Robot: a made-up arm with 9 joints. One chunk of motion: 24 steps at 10 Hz.
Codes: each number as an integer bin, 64 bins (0 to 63) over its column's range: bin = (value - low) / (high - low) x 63, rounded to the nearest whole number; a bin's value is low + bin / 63 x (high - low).
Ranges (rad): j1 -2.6..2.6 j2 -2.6..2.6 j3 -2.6..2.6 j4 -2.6..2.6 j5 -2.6..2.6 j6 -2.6..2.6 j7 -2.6..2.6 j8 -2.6..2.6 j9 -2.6..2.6
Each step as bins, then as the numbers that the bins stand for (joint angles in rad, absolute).
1 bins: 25 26 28 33 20 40 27 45 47
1 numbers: -0.5365 -0.4540 -0.2889 0.1238 -0.9492 0.7016 -0.3714 1.1143 1.2794
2 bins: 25 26 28 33 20 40 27 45 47
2 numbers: -0.5365 -0.4540 -0.2889 0.1238 -0.9492 0.7016 -0.3714 1.1143 1.2794
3 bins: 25 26 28 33 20 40 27 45 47
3 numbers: -0.5365 -0.4540 -0.2889 0.1238 -0.9492 0.7016 -0.3714 1.1143 1.2794
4 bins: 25 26 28 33 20 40 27 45 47
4 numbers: -0.5365 -0.4540 -0.2889 0.1238 -0.9492 0.7016 -0.3714 1.1143 1.2794
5 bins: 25 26 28 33 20 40 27 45 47
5 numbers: -0.5365 -0.4540 -0.2889 0.1238 -0.9492 0.7016 -0.3714 1.1143 1.2794
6 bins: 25 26 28 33 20 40 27 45 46
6 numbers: -0.5365 -0.4540 -0.2889 0.1238 -0.9492 0.7016 -0.3714 1.1143 1.1968
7 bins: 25 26 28 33 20 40 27 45 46
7 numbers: -0.5365 -0.4540 -0.2889 0.1238 -0.9492 0.7016 -0.3714 1.1143 1.1968
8 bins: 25 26 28 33 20 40 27 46 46
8 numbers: -0.5365 -0.4540 -0.2889 0.1238 -0.9492 0.7016 -0.3714 1.1968 1.1968
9 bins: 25 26 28 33 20 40 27 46 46
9 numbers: -0.5365 -0.4540 -0.2889 0.1238 -0.9492 0.7016 -0.3714 1.1968 1.1968
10 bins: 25 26 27 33 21 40 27 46 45
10 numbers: -0.5365 -0.4540 -0.3714 0.1238 -0.8667 0.7016 -0.3714 1.1968 1.1143
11 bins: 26 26 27 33 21 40 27 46 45
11 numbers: -0.4540 -0.4540 -0.3714 0.1238 -0.8667 0.7016 -0.3714 1.1968 1.1143
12 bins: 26 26 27 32 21 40 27 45 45
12 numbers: -0.4540 -0.4540 -0.3714 0.0413 -0.8667 0.7016 -0.3714 1.1143 1.1143
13 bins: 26 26 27 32 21 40 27 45 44
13 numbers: -0.4540 -0.4540 -0.3714 0.0413 -0.8667 0.7016 -0.3714 1.1143 1.0317
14 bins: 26 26 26 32 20 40 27 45 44
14 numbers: -0.4540 -0.4540 -0.4540 0.0413 -0.9492 0.7016 -0.3714 1.1143 1.0317
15 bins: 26 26 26 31 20 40 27 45 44
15 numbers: -0.4540 -0.4540 -0.4540 -0.0413 -0.9492 0.7016 -0.3714 1.1143 1.0317
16 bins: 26 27 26 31 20 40 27 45 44
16 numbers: -0.4540 -0.3714 -0.4540 -0.0413 -0.9492 0.7016 -0.3714 1.1143 1.0317
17 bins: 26 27 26 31 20 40 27 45 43
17 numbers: -0.4540 -0.3714 -0.4540 -0.0413 -0.9492 0.7016 -0.3714 1.1143 0.9492
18 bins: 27 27 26 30 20 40 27 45 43
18 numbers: -0.3714 -0.3714 -0.4540 -0.1238 -0.9492 0.7016 -0.3714 1.1143 0.9492
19 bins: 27 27 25 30 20 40 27 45 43
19 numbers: -0.3714 -0.3714 -0.5365 -0.1238 -0.9492 0.7016 -0.3714 1.1143 0.9492
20 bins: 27 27 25 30 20 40 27 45 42
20 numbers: -0.3714 -0.3714 -0.5365 -0.1238 -0.9492 0.7016 -0.3714 1.1143 0.8667
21 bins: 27 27 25 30 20 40 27 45 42
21 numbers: -0.3714 -0.3714 -0.5365 -0.1238 -0.9492 0.7016 -0.3714 1.1143 0.8667
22 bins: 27 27 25 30 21 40 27 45 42
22 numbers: -0.3714 -0.3714 -0.5365 -0.1238 -0.8667 0.7016 -0.3714 1.1143 0.8667
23 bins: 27 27 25 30 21 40 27 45 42
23 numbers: -0.3714 -0.3714 -0.5365 -0.1238 -0.8667 0.7016 -0.3714 1.1143 0.8667
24 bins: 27 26 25 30 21 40 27 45 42
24 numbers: -0.3714 -0.4540 -0.5365 -0.1238 -0.8667 0.7016 -0.3714 1.1143 0.8667
